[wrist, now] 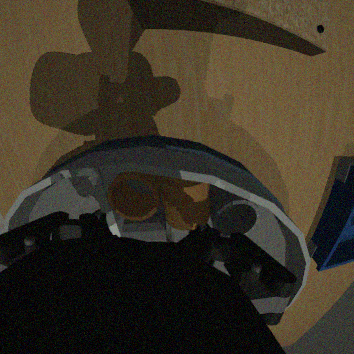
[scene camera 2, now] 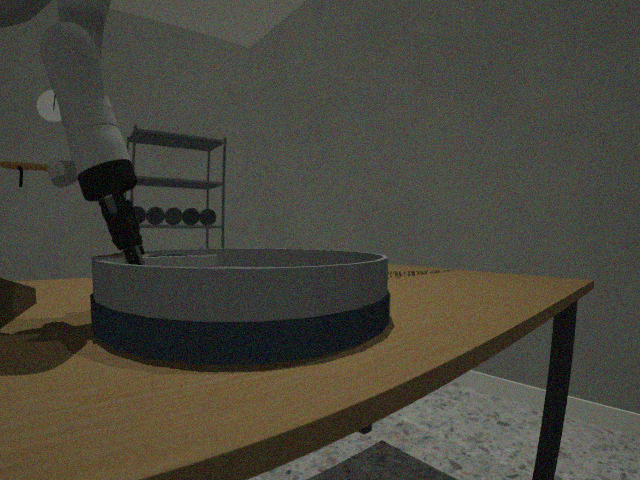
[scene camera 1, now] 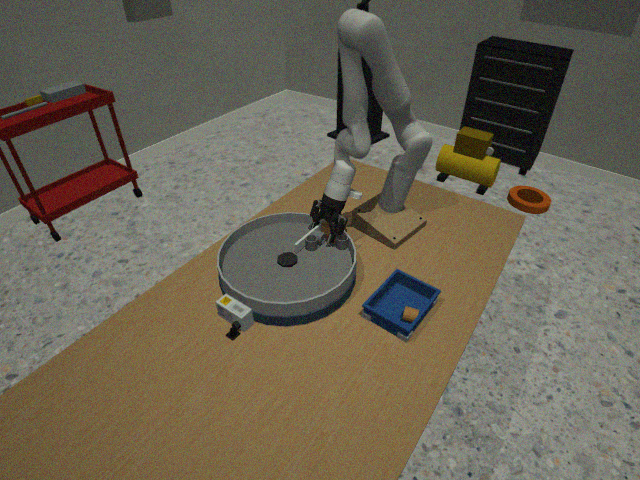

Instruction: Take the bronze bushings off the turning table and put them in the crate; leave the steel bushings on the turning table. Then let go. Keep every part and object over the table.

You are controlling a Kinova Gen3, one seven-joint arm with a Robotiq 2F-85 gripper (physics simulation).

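Frame: origin at the arm's base, x ahead, y left, z up, level; metres.
Seen in the pictures: gripper, fingertip midpoint: point(wrist: 151, 220) point(scene camera 1: 321, 237); arm's base, origin of the base link: point(scene camera 1: 389, 204).
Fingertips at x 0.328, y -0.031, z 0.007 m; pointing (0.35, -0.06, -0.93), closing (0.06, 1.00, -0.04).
Offsets run from my fingertips to a thing's top centre. "spot": to the spot under its first point.
My gripper point(scene camera 1: 327, 231) point(scene camera 2: 134, 255) point(wrist: 151, 220) is low inside the rim of the grey turning table point(scene camera 1: 242, 299) point(scene camera 2: 237, 294) point(wrist: 295, 232). Its fingers stand wide apart, on either side of two bronze bushings; no firm grip shows. In the wrist view one bronze bushing @(dy -0.011, dx -0.038, dz +0.025 m) point(wrist: 118, 204) shows its round opening, and the other bronze bushing @(dy +0.029, dx -0.033, dz +0.025 m) point(wrist: 196, 220) is right beside it. A steel bushing @(dy +0.069, dx -0.025, dz +0.025 m) point(scene camera 1: 341, 242) point(wrist: 236, 218) stands to their right, another steel bushing @(dy +0.005, dx +0.048, dz +0.026 m) point(scene camera 1: 311, 243) nearer the hub. One bronze bushing @(dy +0.384, dx +0.028, dz -0.022 m) point(scene camera 1: 410, 313) lies in the blue crate @(dy +0.341, dx +0.014, dz -0.015 m) point(scene camera 1: 379, 321) point(wrist: 332, 227). The fingertips are partly hidden.
A pale guide bar point(scene camera 1: 306, 235) reaches over the turning table beside the gripper. A dark hub @(dy -0.001, dx +0.145, dz -0.004 m) point(scene camera 1: 287, 259) is at its centre. A white sensor box @(spot: dy +0.059, dx +0.381, dz -0.007 m) point(scene camera 1: 235, 310) stands at its near edge. The robot's base plate point(scene camera 1: 390, 227) is behind the crate.
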